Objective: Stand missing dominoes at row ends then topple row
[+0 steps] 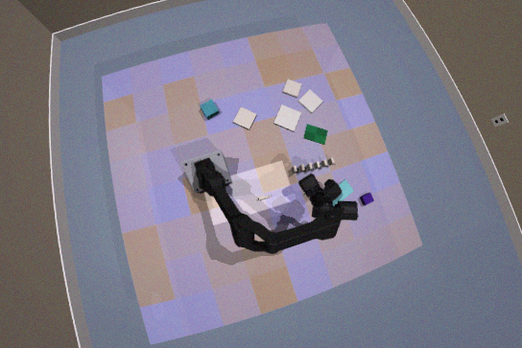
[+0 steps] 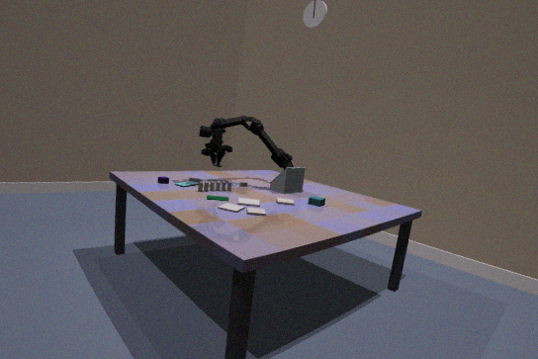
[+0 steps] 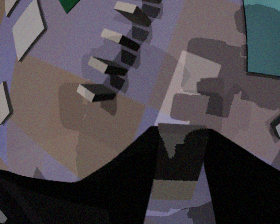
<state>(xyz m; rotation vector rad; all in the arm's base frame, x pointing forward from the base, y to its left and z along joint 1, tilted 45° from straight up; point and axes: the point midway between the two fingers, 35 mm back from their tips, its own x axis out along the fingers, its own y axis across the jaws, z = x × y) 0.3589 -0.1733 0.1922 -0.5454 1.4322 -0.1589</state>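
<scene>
Right now the teal plate is 140 mm ahead of my gripper tip, 60 mm to the right of it and 120 mm below it. From my gripper tip the other things lie so: green plate: 150 mm ahead, 230 mm to the left, 120 mm below; then teal block: 270 mm behind, 520 mm to the left, 100 mm below; then purple cube: 250 mm ahead, 130 mm to the right, 100 mm below.
</scene>
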